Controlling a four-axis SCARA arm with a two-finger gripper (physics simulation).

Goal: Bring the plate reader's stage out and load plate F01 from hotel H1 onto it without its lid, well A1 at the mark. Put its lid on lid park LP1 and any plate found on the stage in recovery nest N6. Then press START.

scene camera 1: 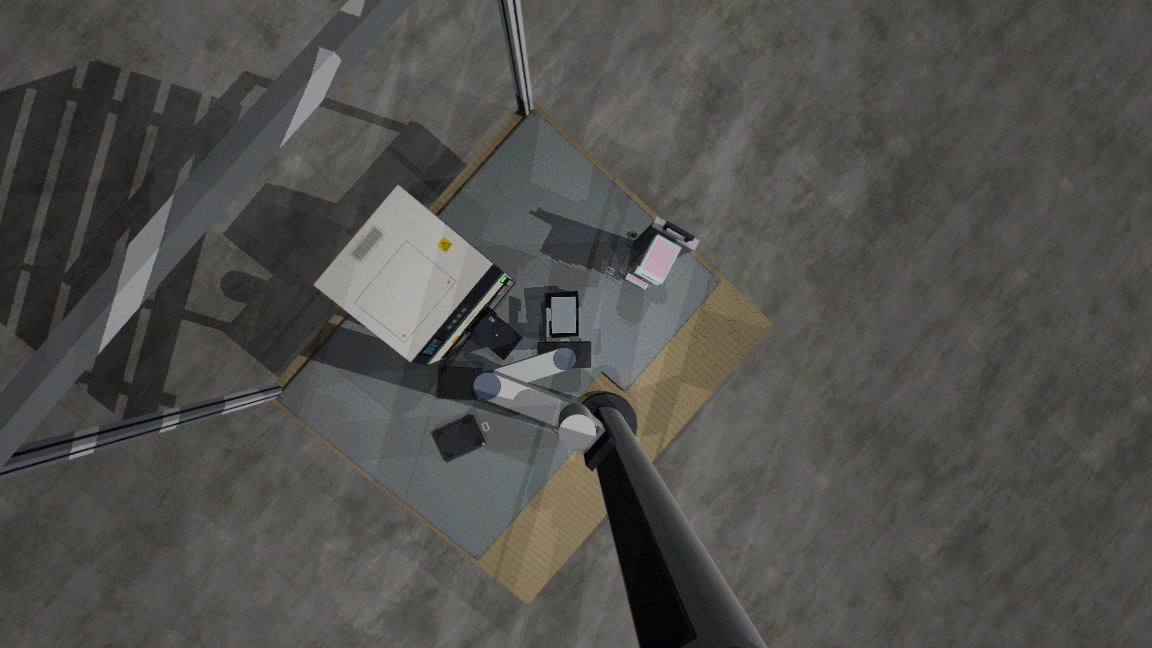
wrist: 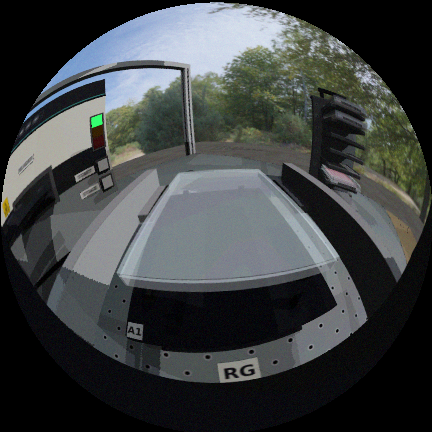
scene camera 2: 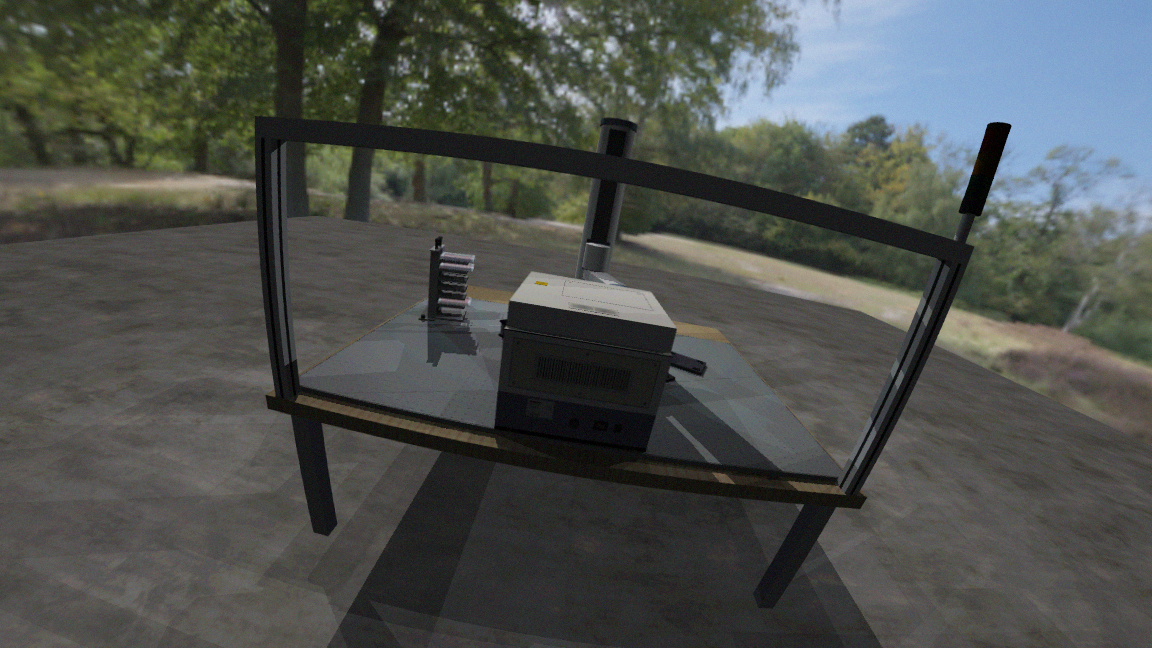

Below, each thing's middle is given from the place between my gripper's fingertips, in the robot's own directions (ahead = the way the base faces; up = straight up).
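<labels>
Dark stage (scene camera 1: 486, 330): my gripper 3 cm below it, 12 cm short of it, 22 cm to the right of it. From my hand: nest labelled LP1 (scene camera 1: 453, 382), 9 cm below, 11 cm ahead, 47 cm to the left; nest labelled N6 (scene camera 1: 462, 437), 9 cm below, 3 cm behind, 63 cm to the left; frame post (scene camera 2: 271, 175), 18 cm above, 60 cm ahead, 47 cm to the right. Frame post farthest from my gripper of the things named here, going by their middles.
</labels>
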